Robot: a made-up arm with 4 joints. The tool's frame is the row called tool. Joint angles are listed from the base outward. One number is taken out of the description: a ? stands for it. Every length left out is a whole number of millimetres.
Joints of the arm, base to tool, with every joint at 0 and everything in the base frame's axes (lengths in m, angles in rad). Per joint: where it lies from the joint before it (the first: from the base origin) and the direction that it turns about. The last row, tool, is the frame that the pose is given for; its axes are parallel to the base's.
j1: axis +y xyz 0 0.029 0.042
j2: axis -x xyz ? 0 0.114
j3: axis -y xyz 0 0.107 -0.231
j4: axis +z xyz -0.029 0 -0.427
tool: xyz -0.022 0.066 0
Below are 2 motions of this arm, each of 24 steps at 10 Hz.
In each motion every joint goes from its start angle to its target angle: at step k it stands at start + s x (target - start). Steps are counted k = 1, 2, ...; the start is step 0. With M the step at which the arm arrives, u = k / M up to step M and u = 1 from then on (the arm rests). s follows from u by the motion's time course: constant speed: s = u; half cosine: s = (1 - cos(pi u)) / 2; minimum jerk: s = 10 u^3 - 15 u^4 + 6 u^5.
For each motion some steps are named. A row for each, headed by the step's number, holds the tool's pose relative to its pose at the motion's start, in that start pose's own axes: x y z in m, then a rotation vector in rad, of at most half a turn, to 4 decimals.
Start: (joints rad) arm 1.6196 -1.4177 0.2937 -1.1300
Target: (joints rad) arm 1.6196 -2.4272 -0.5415 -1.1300
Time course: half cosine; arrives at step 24
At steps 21, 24:
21: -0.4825 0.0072 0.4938 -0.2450 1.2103 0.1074
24: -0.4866 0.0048 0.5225 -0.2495 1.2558 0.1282

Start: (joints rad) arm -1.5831 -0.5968 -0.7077 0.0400
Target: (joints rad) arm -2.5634 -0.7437 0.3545 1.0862
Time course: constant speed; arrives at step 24
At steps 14, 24:
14: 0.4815 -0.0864 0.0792 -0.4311 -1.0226 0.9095
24: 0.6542 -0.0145 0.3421 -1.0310 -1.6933 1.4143

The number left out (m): -0.28
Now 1 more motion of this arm.
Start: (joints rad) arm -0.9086 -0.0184 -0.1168 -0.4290
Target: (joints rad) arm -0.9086 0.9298 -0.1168 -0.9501
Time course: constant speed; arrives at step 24
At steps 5, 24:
5: 0.0643 -0.1167 -0.0215 -0.1738 -0.0912 -0.1312
24: 0.2710 -0.5515 0.1400 -0.7380 -0.6085 -0.5919

